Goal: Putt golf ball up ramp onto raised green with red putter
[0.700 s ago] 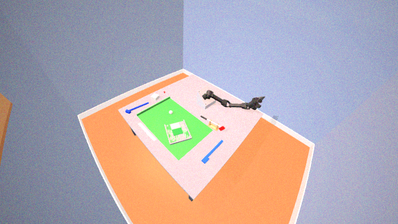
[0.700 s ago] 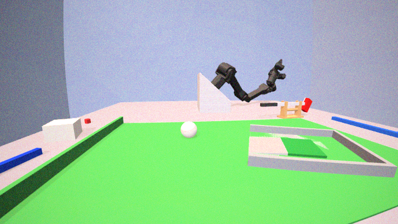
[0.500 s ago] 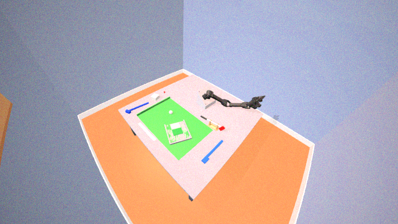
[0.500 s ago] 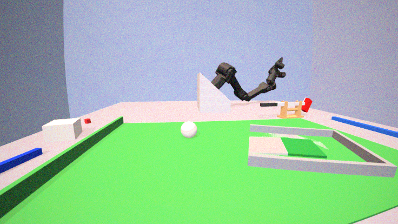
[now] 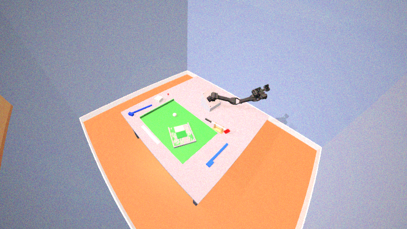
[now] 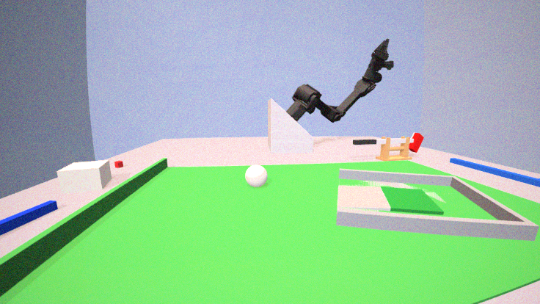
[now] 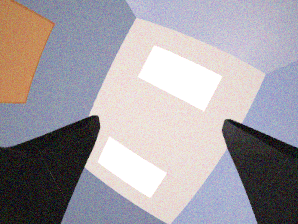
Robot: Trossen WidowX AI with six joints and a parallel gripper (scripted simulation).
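My gripper tip is 31 cm short of the red putter, 23 cm to the left of it and 45 cm above it. From my gripper tip the other things lie so: wooden stand: 32 cm ahead, 21 cm to the right, 47 cm below; then white golf ball: 48 cm ahead, 69 cm to the right, 48 cm below; then bright green mat: 56 cm ahead, 57 cm to the right, 50 cm below.
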